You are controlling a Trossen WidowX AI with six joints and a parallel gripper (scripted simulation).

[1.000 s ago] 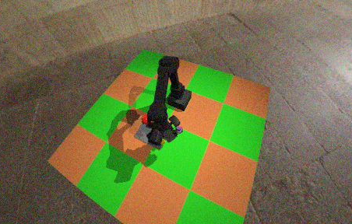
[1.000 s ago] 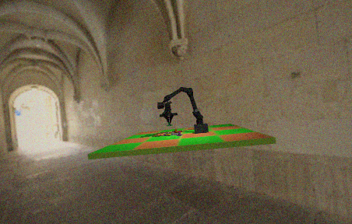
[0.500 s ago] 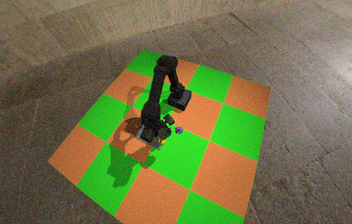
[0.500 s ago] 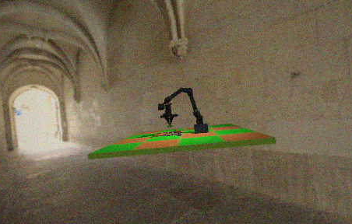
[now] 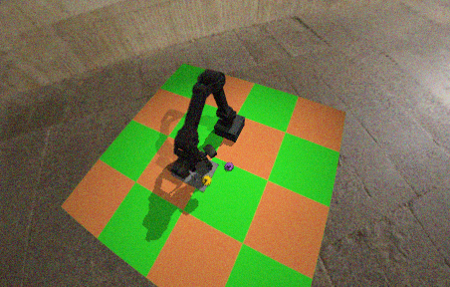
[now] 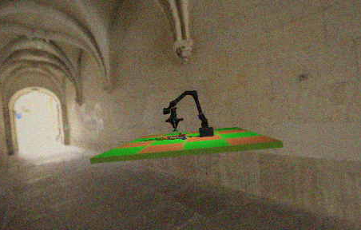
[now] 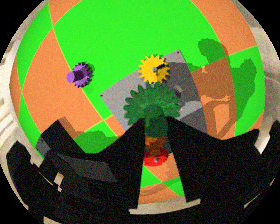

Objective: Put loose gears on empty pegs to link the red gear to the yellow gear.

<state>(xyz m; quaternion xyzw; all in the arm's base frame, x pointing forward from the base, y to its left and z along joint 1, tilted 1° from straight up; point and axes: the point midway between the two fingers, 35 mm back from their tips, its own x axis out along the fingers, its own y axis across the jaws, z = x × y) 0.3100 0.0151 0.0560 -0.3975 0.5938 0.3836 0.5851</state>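
Right now the orange gear is 10 cm to the right of my gripper tip, 8 cm below it and 3 cm behind it. From my gripper tip the other things lie so: purple gear: 10 cm to the left, 10 cm behind, 9 cm below; red gear: 15 cm to the right, 9 cm below, 5 cm behind; dark green gear: 1 cm below.
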